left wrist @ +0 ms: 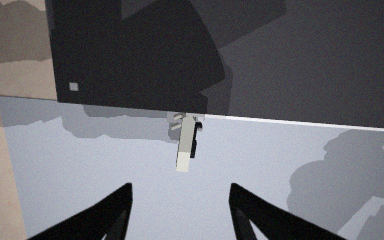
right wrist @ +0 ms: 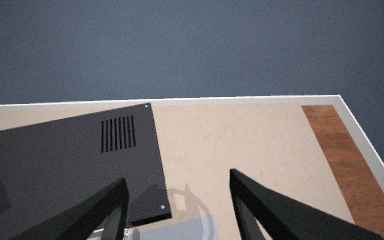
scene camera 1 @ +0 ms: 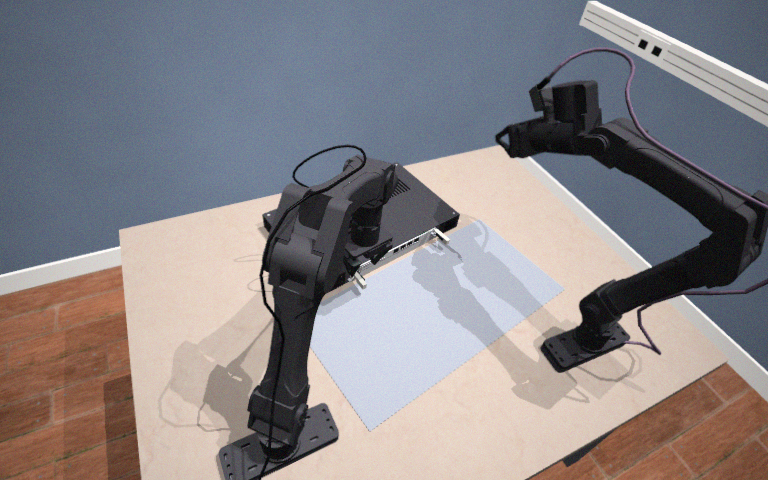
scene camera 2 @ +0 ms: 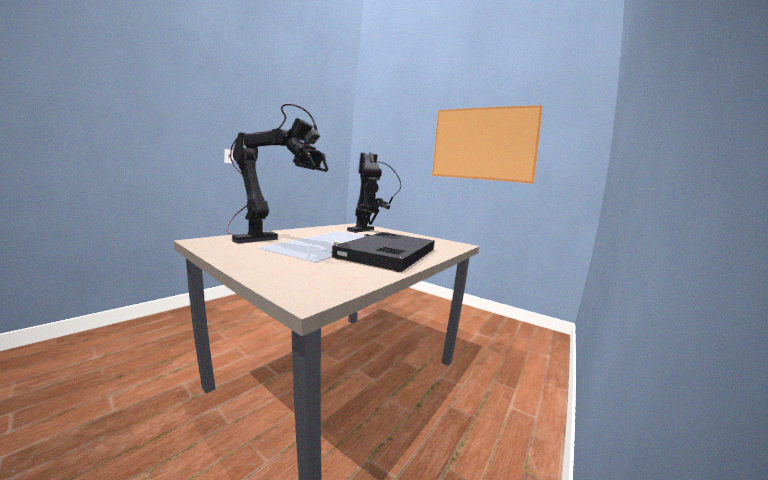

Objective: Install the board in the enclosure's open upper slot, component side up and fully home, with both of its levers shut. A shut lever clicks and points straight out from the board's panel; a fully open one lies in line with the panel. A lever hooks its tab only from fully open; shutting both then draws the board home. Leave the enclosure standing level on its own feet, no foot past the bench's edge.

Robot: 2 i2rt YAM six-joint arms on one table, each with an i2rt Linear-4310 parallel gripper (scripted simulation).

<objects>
A black enclosure shows in the left wrist view point(306, 68), in the right wrist view, in scene camera 1 and in scene camera 2 point(395, 252). One and the same spot on the black enclosure: point(scene camera 1: 412, 209) is point(right wrist: 113, 181).
</objects>
